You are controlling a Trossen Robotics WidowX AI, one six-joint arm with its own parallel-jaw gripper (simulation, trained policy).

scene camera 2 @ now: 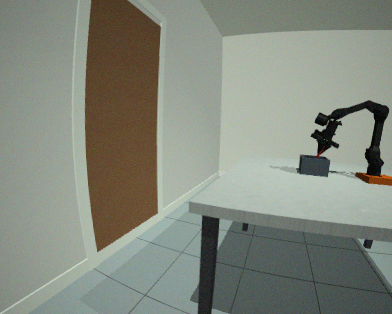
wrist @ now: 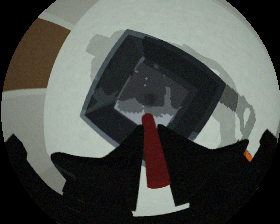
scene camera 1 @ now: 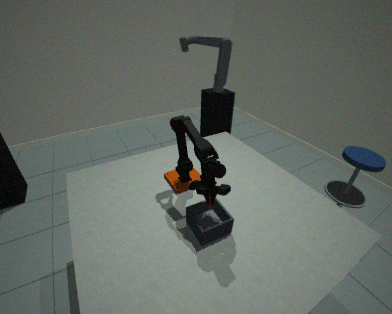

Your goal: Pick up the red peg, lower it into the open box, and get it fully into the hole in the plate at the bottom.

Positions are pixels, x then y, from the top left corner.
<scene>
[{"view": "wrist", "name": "my gripper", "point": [149, 128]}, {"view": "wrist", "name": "dark box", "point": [205, 88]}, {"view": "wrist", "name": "red peg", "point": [157, 176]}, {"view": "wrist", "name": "grey plate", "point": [134, 102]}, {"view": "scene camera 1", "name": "dark box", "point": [215, 232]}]
</scene>
